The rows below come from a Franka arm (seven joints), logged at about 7 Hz.
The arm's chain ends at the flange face. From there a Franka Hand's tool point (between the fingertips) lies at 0.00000 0.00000 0.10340 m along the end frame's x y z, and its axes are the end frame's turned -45 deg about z.
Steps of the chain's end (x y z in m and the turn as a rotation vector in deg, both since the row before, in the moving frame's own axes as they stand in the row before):
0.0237, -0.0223, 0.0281, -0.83, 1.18, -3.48
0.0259, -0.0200, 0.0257, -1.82, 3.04, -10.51
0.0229, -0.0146, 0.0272, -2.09, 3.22, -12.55
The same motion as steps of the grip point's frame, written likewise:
0.0331, 0.0035, 0.0281, -1.42, 0.25, -3.48
0.0346, 0.0102, 0.0255, -3.44, 0.86, -10.51
0.0287, 0.0124, 0.0270, -3.75, 0.80, -12.55

